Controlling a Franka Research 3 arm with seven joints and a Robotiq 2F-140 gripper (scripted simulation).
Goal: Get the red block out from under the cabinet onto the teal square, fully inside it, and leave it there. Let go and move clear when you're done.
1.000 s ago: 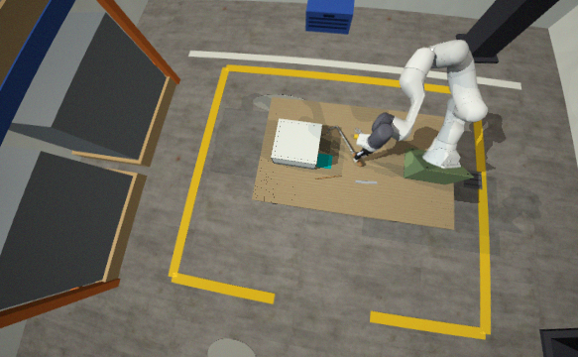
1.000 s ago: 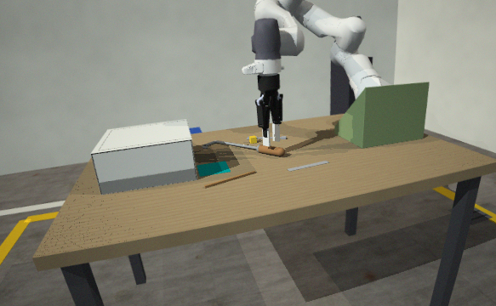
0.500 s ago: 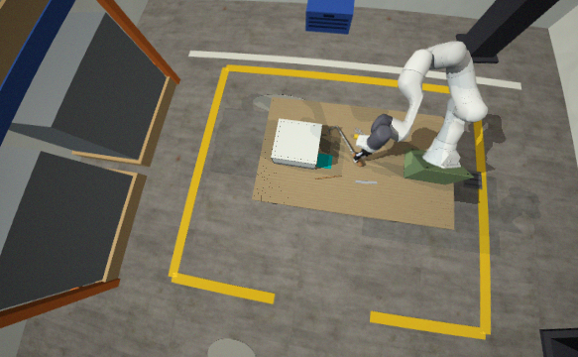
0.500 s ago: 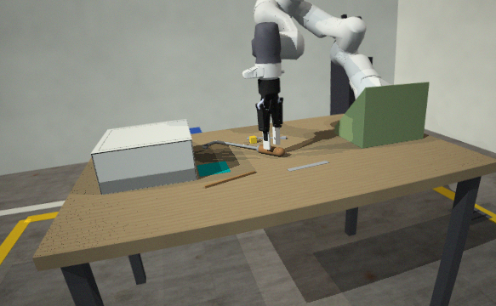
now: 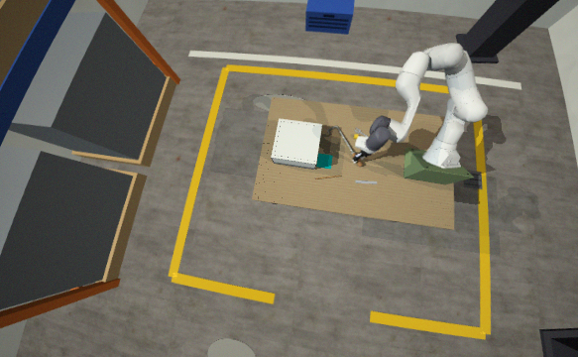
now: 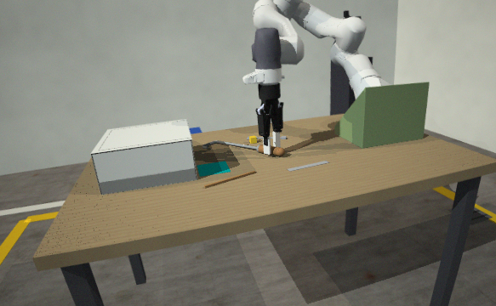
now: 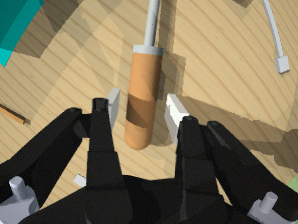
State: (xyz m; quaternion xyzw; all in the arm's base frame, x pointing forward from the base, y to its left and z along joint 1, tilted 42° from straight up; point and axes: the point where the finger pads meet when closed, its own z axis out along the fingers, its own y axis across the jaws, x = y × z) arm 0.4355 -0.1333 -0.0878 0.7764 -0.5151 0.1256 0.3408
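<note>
The yellow cube is 18 cm to the right of my hand and 3 cm below it. The rest, counted from my hand: hook tool 9 cm ahead, 10 cm to the right, 3 cm below; flat grey bar 5 cm behind, 16 cm to the left, 5 cm below; grey fork-like tool 8 cm behind, 19 cm to the right, 4 cm below.
</note>
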